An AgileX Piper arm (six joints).
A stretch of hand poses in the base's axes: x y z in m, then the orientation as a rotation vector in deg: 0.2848, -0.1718, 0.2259, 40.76, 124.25, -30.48; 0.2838, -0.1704, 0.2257, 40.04, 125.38, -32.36; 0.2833, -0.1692, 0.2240, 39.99, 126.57, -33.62; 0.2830, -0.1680, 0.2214, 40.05, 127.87, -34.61; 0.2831, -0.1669, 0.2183, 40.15, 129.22, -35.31; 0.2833, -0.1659, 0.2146, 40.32, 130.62, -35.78; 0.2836, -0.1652, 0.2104, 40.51, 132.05, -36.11; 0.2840, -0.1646, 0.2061, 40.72, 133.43, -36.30; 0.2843, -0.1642, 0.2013, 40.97, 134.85, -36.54; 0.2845, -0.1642, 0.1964, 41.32, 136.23, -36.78; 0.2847, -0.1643, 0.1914, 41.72, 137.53, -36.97; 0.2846, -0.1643, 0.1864, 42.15, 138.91, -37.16; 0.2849, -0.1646, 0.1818, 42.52, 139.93, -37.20; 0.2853, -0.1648, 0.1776, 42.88, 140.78, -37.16; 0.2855, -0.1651, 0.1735, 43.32, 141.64, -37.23; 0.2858, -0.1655, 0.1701, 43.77, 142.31, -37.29; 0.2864, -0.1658, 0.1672, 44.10, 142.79, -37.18; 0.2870, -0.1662, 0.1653, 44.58, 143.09, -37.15; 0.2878, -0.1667, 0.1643, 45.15, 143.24, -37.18; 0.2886, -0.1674, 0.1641, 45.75, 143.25, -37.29; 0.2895, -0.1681, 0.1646, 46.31, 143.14, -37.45
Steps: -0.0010, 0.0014, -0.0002, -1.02, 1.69, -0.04; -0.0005, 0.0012, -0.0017, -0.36, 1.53, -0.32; -0.0003, 0.0012, -0.0026, -0.11, 1.54, -0.31; 0.0001, 0.0011, -0.0031, 0.11, 1.47, -0.24; 0.0002, 0.0010, -0.0037, 0.30, 1.43, -0.22; 0.0003, 0.0007, -0.0042, 0.40, 1.40, -0.19; 0.0004, 0.0006, -0.0043, 0.47, 1.31, -0.17; 0.0003, 0.0004, -0.0048, 0.47, 1.36, -0.21; 0.0002, 0.0000, -0.0049, 0.48, 1.33, -0.29; 0.0002, -0.0001, -0.0050, 0.49, 1.24, -0.31; -0.0001, 0.0000, -0.0050, 0.53, 1.31, -0.33; 0.0003, -0.0003, -0.0046, 0.47, 0.93, -0.26; 0.0004, -0.0002, -0.0042, 0.44, 0.75, -0.24; 0.0002, -0.0003, -0.0041, 0.40, 0.81, -0.32; 0.0003, -0.0004, -0.0034, 0.33, 0.64, -0.33; 0.0006, -0.0003, -0.0029, 0.33, 0.40, -0.20; 0.0006, -0.0004, -0.0019, 0.25, 0.28, -0.33; 0.0008, -0.0005, -0.0010, 0.17, 0.18, -0.41; 0.0008, -0.0007, -0.0002, 0.08, 0.09, -0.45; 0.0009, -0.0007, 0.0005, -0.01, 0.00, -0.43
